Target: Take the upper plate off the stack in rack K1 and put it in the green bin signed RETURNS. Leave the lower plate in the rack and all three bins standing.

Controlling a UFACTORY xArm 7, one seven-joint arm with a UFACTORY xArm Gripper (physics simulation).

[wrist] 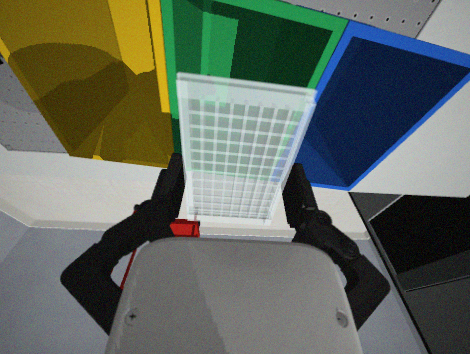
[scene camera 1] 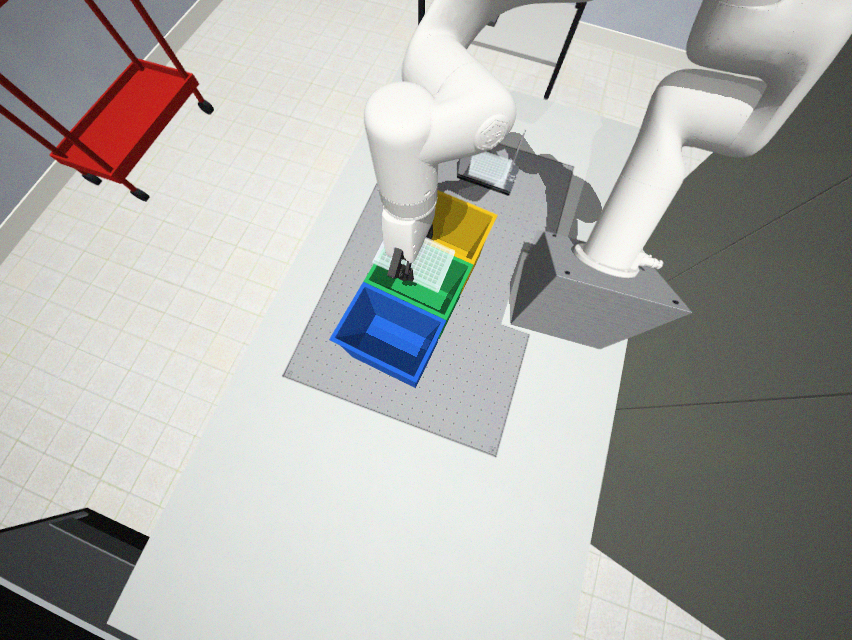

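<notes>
You'd see my gripper point(scene camera 1: 414, 256) here, and the wrist view gets the gripper point(wrist: 236, 170) too. There's a yellow bin point(scene camera 1: 463, 227), and a clear gridded plate point(scene camera 1: 430, 267) as well. From the wrist I can see both of those again, the bin point(wrist: 100, 81) and the plate point(wrist: 240, 138).
</notes>
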